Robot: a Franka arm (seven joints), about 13 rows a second.
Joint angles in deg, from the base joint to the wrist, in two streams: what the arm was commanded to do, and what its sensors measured. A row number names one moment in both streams.
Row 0, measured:
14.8, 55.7, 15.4, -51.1, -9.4, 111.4, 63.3
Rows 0 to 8, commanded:
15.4, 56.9, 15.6, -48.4, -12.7, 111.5, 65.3
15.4, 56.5, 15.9, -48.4, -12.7, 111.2, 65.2
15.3, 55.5, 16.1, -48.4, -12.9, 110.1, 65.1
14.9, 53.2, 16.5, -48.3, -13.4, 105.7, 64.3
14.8, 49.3, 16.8, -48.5, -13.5, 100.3, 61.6
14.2, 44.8, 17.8, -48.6, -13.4, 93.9, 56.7
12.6, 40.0, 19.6, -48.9, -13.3, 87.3, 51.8
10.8, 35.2, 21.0, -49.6, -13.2, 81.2, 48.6
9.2, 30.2, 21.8, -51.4, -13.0, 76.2, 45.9
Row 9, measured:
12.9, 41.5, 19.5, -45.3, -12.3, 84.4, 51.7
